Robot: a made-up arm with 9 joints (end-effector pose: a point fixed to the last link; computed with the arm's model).
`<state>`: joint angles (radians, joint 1 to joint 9).
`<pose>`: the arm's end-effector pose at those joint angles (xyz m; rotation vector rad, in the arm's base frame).
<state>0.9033 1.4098 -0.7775 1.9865 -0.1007 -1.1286 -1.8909 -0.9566 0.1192</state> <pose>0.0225 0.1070 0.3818 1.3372 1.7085 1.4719</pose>
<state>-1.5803 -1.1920 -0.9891 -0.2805 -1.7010 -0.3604 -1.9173 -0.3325 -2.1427</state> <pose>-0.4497 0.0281 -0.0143 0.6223 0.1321 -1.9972</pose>
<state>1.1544 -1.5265 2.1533 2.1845 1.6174 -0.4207 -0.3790 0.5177 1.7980</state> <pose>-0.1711 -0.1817 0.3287 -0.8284 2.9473 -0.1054</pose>
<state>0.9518 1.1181 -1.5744 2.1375 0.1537 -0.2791 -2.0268 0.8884 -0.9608</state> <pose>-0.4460 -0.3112 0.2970 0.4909 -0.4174 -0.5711</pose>
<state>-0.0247 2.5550 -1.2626 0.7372 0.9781 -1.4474 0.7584 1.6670 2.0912</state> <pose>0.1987 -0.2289 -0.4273 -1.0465 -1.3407 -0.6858</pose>
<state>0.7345 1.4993 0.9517 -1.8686 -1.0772 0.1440 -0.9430 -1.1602 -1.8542</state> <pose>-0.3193 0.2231 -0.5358 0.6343 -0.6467 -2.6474</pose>
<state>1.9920 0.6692 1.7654 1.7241 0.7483 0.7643 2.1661 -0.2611 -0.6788</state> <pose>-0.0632 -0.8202 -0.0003 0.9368 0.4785 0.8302</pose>
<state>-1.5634 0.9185 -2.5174 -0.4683 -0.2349 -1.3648 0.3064 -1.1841 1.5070</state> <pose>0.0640 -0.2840 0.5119 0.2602 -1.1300 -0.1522</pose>
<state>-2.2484 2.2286 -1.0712 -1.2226 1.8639 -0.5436 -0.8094 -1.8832 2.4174</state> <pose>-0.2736 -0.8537 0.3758 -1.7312 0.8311 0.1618</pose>
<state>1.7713 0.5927 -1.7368 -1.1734 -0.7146 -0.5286 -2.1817 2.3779 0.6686</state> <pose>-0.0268 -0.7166 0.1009 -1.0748 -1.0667 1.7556</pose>
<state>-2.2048 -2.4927 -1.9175 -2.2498 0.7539 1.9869 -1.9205 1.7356 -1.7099</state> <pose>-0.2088 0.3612 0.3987 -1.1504 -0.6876 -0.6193</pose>
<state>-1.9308 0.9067 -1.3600 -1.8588 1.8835 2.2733 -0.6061 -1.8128 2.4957</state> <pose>0.6300 -0.7942 -0.2990 -0.1068 -0.5426 -2.4751</pose>
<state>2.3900 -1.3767 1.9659 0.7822 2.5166 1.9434 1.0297 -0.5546 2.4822</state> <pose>0.3623 -0.1270 0.2992 -0.7493 -2.1358 1.4370</pose>
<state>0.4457 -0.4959 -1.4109 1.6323 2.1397 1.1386 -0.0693 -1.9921 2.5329</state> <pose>0.0899 -0.3971 -0.0660 -1.1742 -1.3213 -1.4623</pose>
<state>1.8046 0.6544 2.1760 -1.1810 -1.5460 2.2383 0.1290 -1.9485 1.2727</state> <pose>-0.1358 -0.4882 -0.2058 0.7765 -2.3159 0.9189</pose>
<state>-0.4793 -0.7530 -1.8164 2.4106 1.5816 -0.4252 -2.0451 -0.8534 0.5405</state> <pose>-0.0604 -0.0744 0.1693 0.6020 -1.3793 -1.4145</pose>
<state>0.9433 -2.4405 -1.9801 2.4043 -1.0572 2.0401 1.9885 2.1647 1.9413</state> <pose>-0.2667 0.2321 0.2918 0.6400 2.5402 0.5496</pose>
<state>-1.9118 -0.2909 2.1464 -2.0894 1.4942 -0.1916 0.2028 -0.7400 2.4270</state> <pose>0.1956 -0.1751 -0.3694 -0.0426 0.6447 -0.9053</pose>
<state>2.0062 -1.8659 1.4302 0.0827 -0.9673 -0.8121 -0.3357 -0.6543 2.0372</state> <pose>0.2152 -0.2151 0.5376 1.6810 -1.1641 -0.2174</pose>
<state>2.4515 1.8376 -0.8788 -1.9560 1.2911 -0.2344 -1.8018 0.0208 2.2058</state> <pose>-0.1175 -0.7335 -0.1291 -0.4324 1.0743 0.7989</pose>
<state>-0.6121 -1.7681 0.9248 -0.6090 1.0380 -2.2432 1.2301 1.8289 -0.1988</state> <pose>0.3504 0.1314 0.8636 -0.7629 0.0622 1.6566</pose>
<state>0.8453 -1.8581 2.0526 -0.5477 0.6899 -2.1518 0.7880 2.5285 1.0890</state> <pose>0.3031 0.0106 0.5555 0.5796 1.0636 1.3848</pose>
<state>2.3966 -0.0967 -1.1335 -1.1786 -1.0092 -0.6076 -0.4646 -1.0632 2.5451</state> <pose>-0.4247 -0.4077 0.0642 -0.6841 0.4464 -2.2870</pose>
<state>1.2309 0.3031 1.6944 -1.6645 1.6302 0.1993 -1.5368 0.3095 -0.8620</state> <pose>-0.1835 0.0100 0.4011 0.0408 0.1953 2.5853</pose>
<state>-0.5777 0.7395 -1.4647 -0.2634 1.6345 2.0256 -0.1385 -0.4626 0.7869</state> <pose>0.5727 -0.1936 -0.0740 -2.2996 0.9403 -1.1882</pose>
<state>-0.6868 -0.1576 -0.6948 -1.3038 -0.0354 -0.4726 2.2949 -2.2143 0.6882</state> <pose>-0.0829 -0.1503 -0.3116 -0.8740 1.9113 0.6168</pose>
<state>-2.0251 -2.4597 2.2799 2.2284 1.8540 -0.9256 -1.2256 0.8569 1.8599</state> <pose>0.1043 -0.1231 -0.1296 0.4588 -0.7674 -0.5354</pose>
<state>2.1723 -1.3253 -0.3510 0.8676 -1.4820 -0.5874 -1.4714 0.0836 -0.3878</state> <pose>0.2209 -0.1264 0.1904 -0.8514 0.0937 -0.4615</pose>
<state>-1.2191 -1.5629 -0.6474 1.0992 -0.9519 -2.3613 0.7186 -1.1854 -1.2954</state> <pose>-0.1656 0.1671 0.8444 -2.3590 -1.4475 0.0870</pose>
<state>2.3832 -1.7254 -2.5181 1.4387 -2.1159 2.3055 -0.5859 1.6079 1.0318</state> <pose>0.3167 0.1697 0.4924 0.7848 -1.1837 1.8858</pose>
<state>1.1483 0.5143 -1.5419 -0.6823 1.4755 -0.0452 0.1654 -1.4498 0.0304</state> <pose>0.0621 -0.6875 0.3788 0.9004 -1.6731 1.3901</pose>
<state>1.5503 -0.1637 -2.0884 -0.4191 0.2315 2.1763 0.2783 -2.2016 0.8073</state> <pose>-0.4391 -0.3310 -0.2423 2.2872 2.0794 -0.0740</pose>
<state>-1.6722 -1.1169 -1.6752 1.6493 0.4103 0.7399 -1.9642 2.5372 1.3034</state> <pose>-0.2149 0.3305 0.3677 2.4667 -0.2641 0.3804</pose>
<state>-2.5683 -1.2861 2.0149 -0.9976 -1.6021 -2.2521 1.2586 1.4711 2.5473</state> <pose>-0.2276 -0.0029 -0.4475 1.6111 -0.7529 2.3326</pose>
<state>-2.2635 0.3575 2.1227 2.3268 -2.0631 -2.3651 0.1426 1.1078 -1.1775</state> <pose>0.0217 -1.0426 -0.1785 -0.3026 0.3346 0.3351</pose>
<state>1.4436 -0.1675 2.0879 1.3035 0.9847 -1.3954 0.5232 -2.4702 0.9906</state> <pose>0.1875 -0.3711 -0.0297 2.8304 0.5956 0.8938</pose>
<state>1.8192 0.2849 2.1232 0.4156 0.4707 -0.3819 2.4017 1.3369 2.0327</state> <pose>-0.1353 0.2047 0.3744 -1.0701 2.3893 -1.1944</pose>
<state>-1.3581 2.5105 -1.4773 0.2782 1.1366 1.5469 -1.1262 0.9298 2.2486</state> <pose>0.1898 0.1733 -0.0490 2.4293 0.5079 -1.0977</pose>
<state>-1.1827 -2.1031 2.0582 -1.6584 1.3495 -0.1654 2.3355 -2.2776 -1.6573</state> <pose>-0.1583 0.2188 -0.3422 1.6626 1.1226 0.1835</pose>
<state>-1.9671 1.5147 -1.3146 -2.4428 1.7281 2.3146 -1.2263 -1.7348 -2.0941</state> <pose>0.8780 -1.3249 0.2831 0.6602 -2.7542 -0.4457</pose>
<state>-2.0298 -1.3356 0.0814 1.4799 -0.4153 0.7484 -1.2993 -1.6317 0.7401</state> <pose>0.0927 0.3310 -0.3003 -1.1624 1.5662 -0.5070</pose>
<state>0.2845 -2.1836 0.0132 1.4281 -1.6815 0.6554 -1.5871 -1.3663 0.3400</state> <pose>-0.2090 0.2674 -0.0554 -0.5030 -2.0500 0.1775</pose>
